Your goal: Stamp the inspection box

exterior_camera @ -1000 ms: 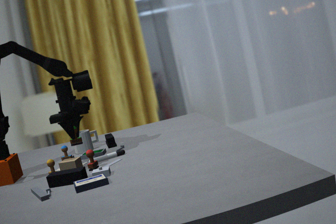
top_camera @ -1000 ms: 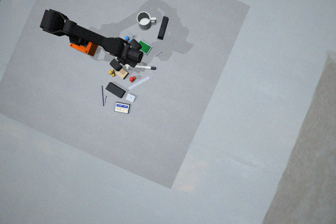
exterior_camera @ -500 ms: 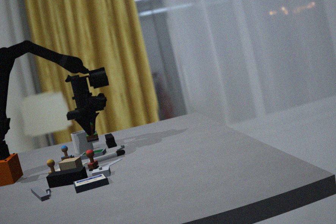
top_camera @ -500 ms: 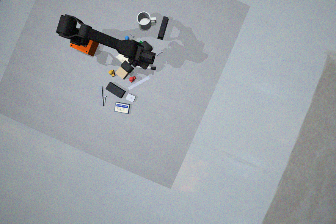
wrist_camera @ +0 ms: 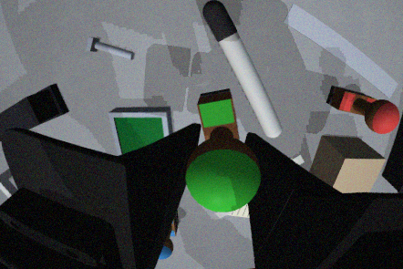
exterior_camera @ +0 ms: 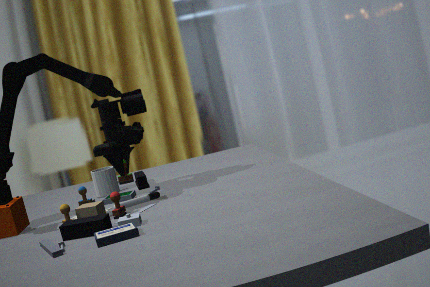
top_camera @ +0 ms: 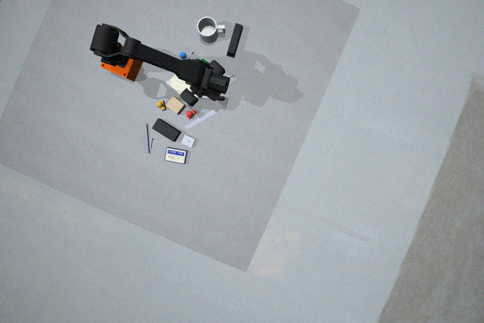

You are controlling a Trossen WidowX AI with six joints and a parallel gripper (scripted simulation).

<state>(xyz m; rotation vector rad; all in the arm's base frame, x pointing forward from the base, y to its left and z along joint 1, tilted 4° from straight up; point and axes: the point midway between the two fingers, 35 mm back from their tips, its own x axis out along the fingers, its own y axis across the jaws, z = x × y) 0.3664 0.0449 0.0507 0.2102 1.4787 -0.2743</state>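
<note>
The marker is 70 mm below my gripper tip, 40 mm ahead of it and 20 mm to the right of it. Round my gripper tip: green-knobbed PASS stamp right at my gripper tip; green ink pad 90 mm to the left, 80 mm below, 50 mm behind; red stamp 130 mm to the right, 60 mm below, 20 mm behind.
</note>
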